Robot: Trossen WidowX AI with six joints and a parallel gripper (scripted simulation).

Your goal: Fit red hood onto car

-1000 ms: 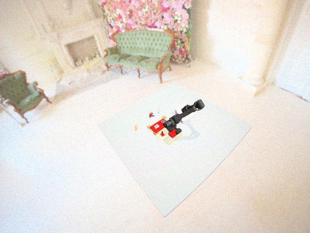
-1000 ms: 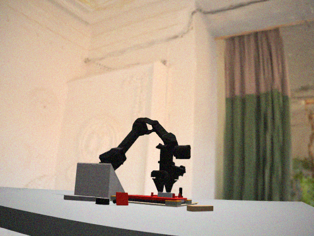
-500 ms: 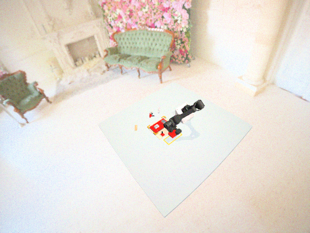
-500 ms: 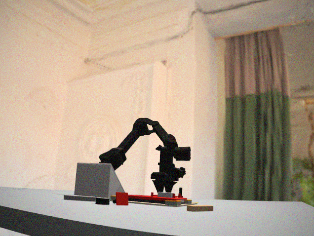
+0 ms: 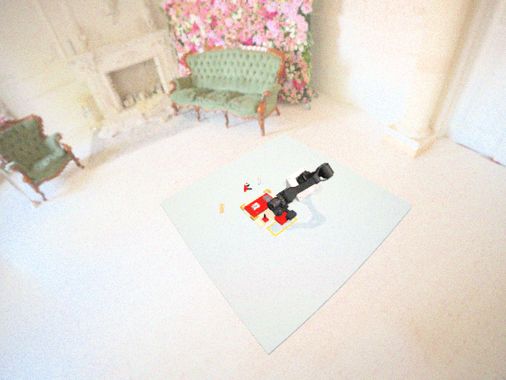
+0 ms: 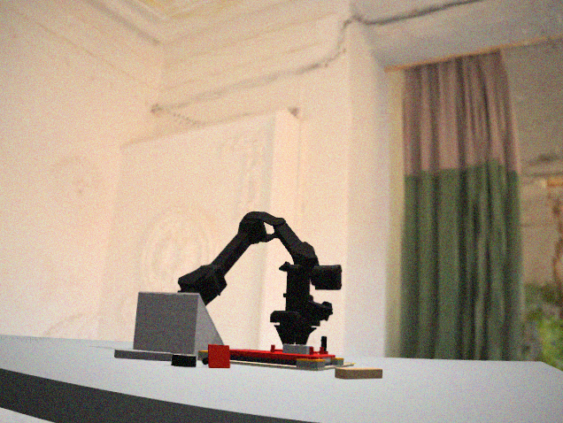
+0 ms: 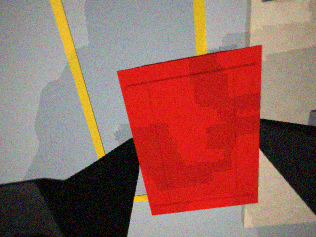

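Now: gripper tip right at the red hood. Also, from my gripper tip: wooden block: 350 mm to the right, 250 mm ahead; grey engine block: 180 mm to the right, 80 mm ahead, 10 mm above.
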